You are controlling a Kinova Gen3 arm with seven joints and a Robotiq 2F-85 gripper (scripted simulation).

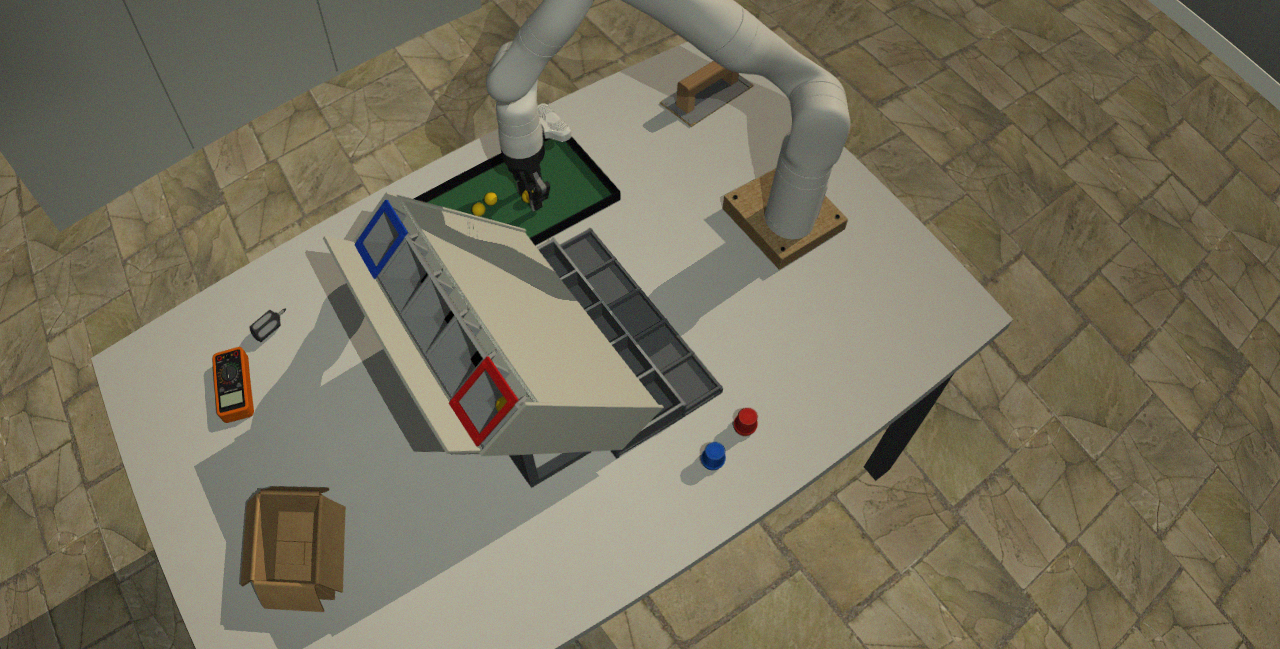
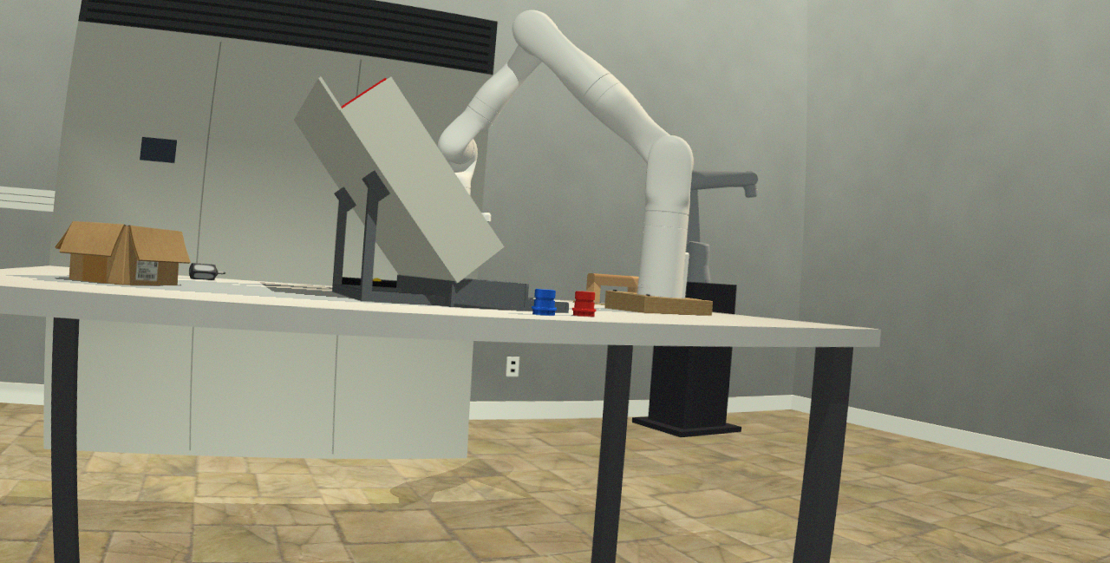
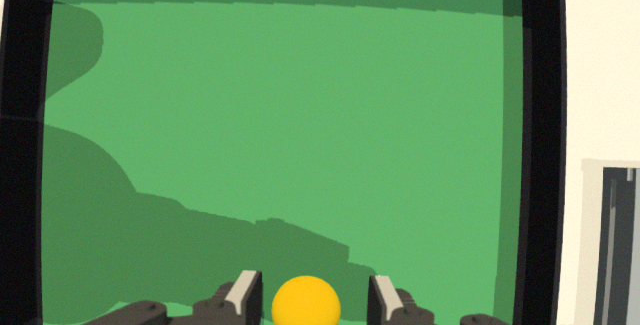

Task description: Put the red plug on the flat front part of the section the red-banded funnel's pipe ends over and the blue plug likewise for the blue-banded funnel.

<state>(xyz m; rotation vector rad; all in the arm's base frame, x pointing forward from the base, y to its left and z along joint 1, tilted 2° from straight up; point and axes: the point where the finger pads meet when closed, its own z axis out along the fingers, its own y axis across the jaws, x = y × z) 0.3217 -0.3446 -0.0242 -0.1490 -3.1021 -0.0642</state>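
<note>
Now: hand 5 cm short of the green marble tray, 2 cm to the left of it and 2 cm above it. The rest, counted from my hand: orange multimeter (65 cm ahead, 2 cm to the right, 1 cm below); dark object (53 cm ahead, 9 cm to the right, 1 cm below); beige cover (30 cm to the left, 20 cm ahead, 18 cm above).
</note>
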